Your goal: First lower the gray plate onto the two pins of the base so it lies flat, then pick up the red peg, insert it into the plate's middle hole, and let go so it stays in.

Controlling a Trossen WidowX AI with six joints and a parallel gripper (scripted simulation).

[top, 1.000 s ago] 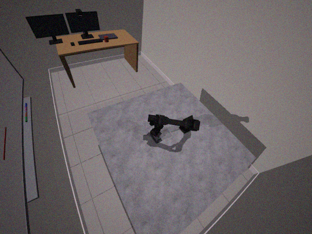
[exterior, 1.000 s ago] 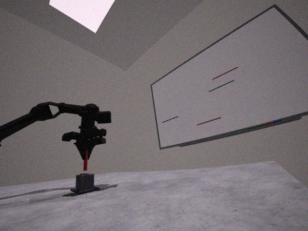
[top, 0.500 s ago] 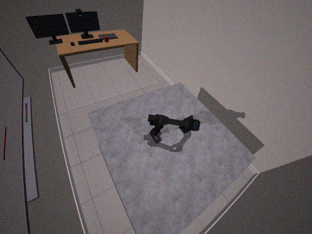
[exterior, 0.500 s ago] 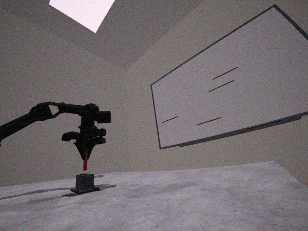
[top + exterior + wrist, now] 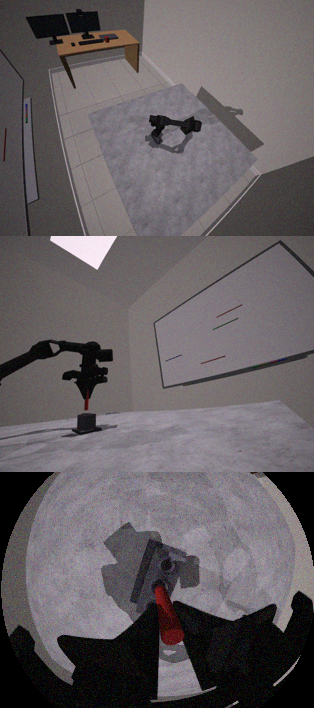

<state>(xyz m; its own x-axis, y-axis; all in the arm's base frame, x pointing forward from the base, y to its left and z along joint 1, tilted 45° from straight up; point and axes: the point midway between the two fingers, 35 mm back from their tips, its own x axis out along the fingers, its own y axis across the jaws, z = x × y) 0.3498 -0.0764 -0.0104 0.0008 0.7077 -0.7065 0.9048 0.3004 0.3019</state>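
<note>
Now: the gray plate 70 mm below my gripper tip. Round my gripper tip: dark base: 110 mm below; red peg: right at my gripper tip.
</note>
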